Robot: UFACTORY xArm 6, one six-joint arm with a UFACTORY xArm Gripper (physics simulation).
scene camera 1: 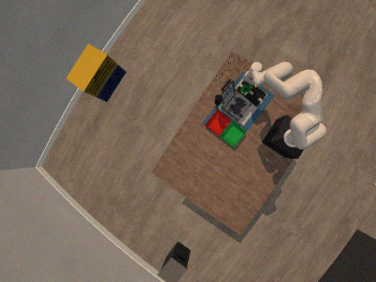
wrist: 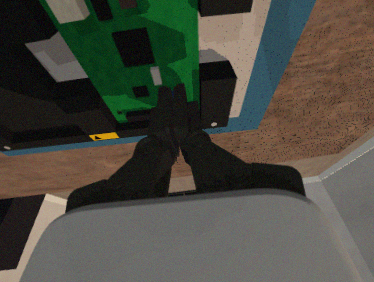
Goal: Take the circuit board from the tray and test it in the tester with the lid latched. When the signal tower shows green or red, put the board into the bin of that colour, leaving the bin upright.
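Frame: origin at the arm's base, x ahead, y left, z up, level; centimetres.
Seen in the pictures: gripper, fingertip midpoint: point(scene camera 1: 246, 84) point(wrist: 176, 101).
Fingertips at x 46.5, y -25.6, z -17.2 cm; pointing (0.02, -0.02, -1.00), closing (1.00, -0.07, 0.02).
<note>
A point is followed by its place in that frame.
The green circuit board point(scene camera 1: 246, 88) @(z -17.4, x 45.0, y -22.2 cm) point(wrist: 172, 32) @(z -17.9, x 47.5, y -21.5 cm) lies in the dark tray point(scene camera 1: 258, 96) @(z -18.1, x 33.3, y -21.4 cm) at the far end of the blue mat. My gripper point(wrist: 176, 101) @(z -17.2, x 46.5, y -25.6 cm) is shut, with its fingertips nearly together over the near end of the board. A speck of blue shows at the tips; whatever is behind them is hidden. In the scene view the fingers are hidden by the arm. The grey tester point(scene camera 1: 238, 106) @(z -13.0, x 43.3, y -4.1 cm) stands beside the tray with its lid point(scene camera 1: 228, 86) @(z 3.8, x 56.4, y -7.8 cm) raised. The red bin point(scene camera 1: 218, 123) @(z -19.3, x 50.3, y 14.4 cm) and green bin point(scene camera 1: 233, 135) @(z -19.3, x 34.8, y 16.7 cm) stand upright side by side. No lit signal colour can be made out.
The blue mat point(scene camera 1: 256, 118) @(z -19.7, x 25.7, y -5.0 cm) lies under the tray and tester on the wooden table point(scene camera 1: 205, 170) @(z -19.9, x 39.5, y 52.9 cm). A small dark round object point(scene camera 1: 218, 100) @(z 5.8, x 57.1, y 5.0 cm) stands beside the tester. A large black block point(scene camera 1: 281, 136) @(z -0.5, x 7.3, y 3.0 cm) is near the arm base. A yellow and blue box point(scene camera 1: 91, 70) stands apart from the table.
</note>
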